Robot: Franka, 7 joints.
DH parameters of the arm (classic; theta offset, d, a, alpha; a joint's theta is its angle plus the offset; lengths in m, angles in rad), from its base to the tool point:
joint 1: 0 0.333 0 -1.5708
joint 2: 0 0 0 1.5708
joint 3: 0 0.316 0.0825 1.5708
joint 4: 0 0 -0.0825 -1.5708
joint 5: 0 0.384 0 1.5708
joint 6: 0 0 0.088 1.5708
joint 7: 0 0.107 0 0
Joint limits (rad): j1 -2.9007..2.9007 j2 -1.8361..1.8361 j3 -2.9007..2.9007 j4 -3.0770..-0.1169 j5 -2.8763..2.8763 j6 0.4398..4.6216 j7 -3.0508..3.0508
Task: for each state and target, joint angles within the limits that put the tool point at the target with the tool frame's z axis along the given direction. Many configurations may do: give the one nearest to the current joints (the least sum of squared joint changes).
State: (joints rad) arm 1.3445 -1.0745 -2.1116 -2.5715 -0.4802 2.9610 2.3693
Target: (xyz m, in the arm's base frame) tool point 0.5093 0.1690 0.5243 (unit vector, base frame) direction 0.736 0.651 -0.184
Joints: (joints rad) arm 1.8634 -0.5397 -1.4595 -2.3084 -0.4306 3.5283 2.3693
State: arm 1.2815 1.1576 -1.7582 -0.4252 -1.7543 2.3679 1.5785
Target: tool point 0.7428 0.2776 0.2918 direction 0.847 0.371 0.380
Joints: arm 1.0943 1.7088 -1.6658 -1.1691 -2.2850 2.5555 1.5785
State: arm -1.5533 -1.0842 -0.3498 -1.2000 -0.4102 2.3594 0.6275
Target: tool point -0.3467 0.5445 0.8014 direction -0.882 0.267 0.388
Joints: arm -1.7526 -1.2015 -1.1251 -1.2287 -0.7864 2.9972 0.6275
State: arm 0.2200 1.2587 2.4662 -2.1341 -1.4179 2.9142 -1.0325
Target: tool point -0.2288 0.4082 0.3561 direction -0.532 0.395 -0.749
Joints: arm 0.3658 1.0238 1.6370 -2.4852 -1.5608 2.6285 -1.0325
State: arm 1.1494 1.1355 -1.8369 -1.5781 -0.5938 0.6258 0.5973
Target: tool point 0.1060 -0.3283 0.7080 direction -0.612 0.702 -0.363
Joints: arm 0.5515 0.6065 -2.0744 -1.6636 -0.6783 0.6359 0.5973
